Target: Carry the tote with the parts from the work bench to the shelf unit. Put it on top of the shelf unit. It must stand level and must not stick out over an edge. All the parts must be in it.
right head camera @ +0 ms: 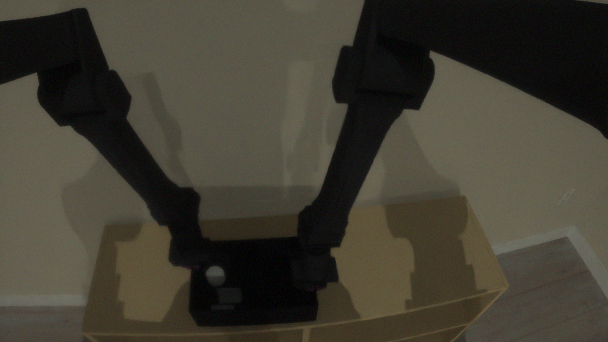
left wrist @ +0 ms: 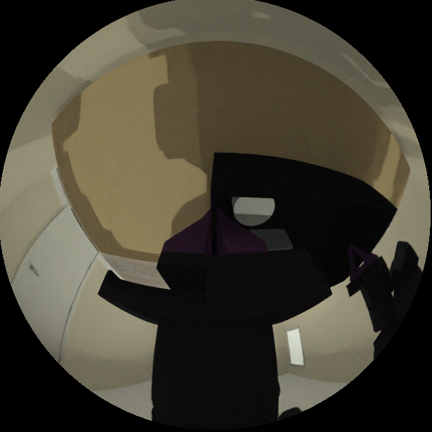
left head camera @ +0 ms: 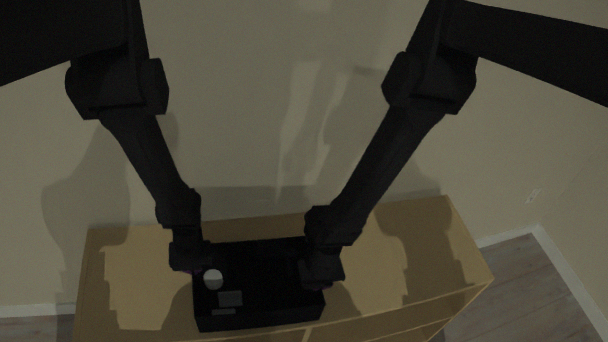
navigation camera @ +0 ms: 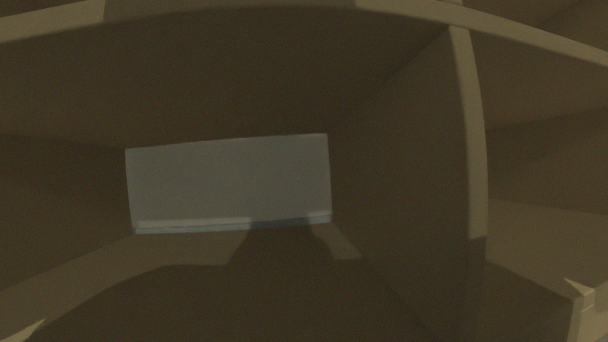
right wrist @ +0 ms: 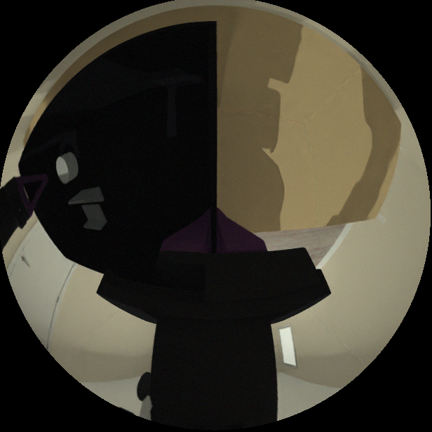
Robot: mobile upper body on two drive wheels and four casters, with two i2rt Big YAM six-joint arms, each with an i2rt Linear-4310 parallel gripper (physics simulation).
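Frame: origin at the left arm's base, x left, y back, z up, level; metres.
Seen in the pictures: left gripper, fingertip midpoint: [right head camera: 197, 269] [left head camera: 194, 273]; right gripper, fingertip midpoint: [right head camera: 313, 290] [left head camera: 315, 289].
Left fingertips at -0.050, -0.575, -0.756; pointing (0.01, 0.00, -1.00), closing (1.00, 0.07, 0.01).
Offsets run from my left fingertips to a thing's top centre, as dx, dy, dz. Level surfaces: height alone.
The black tote @[-0.151, +0.039, +0.056] [left head camera: 257, 285] is over the top of the tan shelf unit [left head camera: 382, 255], close to its front edge; I cannot tell whether it rests on the top. Inside it I see a white cylinder @[-0.046, +0.003, -0.017] [left head camera: 212, 278], a grey block @[-0.088, +0.065, -0.001] [left head camera: 229, 298] and a flat grey piece @[-0.069, +0.106, -0.016] [left head camera: 222, 311]. My left gripper [left head camera: 188, 267] is shut, against the tote's left wall. My right gripper [left head camera: 321, 285] is shut, against its right wall. The left wrist view shows the shut left gripper [left wrist: 213, 217] at the tote [left wrist: 306, 213]. The right wrist view shows the shut right gripper [right wrist: 212, 213] beside the tote [right wrist: 132, 141].
The beige wall stands right behind the shelf unit. Wood floor @[dz -0.654] [left head camera: 522, 289] shows to the right of it. In the navigation view I am close up to a shelf compartment, with a vertical divider @[-0.269, -0.041, -0.329] [navigation camera: 408, 169] and an open back [navigation camera: 229, 182].
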